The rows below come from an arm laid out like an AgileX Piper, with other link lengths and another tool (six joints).
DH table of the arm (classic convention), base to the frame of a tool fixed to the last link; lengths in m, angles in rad. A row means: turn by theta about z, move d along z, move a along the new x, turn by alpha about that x. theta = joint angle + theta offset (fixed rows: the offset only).
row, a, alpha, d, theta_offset
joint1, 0, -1.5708, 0.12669, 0
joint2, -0.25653, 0, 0, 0.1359
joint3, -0.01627, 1.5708, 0, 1.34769
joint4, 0, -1.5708, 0.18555, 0
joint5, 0, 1.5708, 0, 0
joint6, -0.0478, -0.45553, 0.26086, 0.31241
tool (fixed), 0, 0, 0.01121, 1.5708
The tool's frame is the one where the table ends.
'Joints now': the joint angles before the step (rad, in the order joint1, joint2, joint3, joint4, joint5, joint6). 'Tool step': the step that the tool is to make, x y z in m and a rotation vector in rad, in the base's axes. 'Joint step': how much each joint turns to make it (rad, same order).
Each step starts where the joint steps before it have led.
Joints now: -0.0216 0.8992 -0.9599 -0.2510 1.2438 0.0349
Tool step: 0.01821 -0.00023 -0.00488 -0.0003 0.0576 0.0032
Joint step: -0.0001 0.1233 -0.0666 0.0001 0.0000 -0.0038
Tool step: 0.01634 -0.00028 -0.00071 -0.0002 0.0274 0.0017
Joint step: 0.0000 0.0896 -0.0626 0.0000 0.0000 -0.0020
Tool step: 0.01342 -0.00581 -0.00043 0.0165 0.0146 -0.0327
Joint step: -0.0366 0.0769 -0.0624 0.0171 0.0000 -0.0033
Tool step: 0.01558 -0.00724 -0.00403 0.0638 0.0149 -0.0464
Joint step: -0.0978 0.0937 -0.0816 0.0808 0.0000 -0.0523
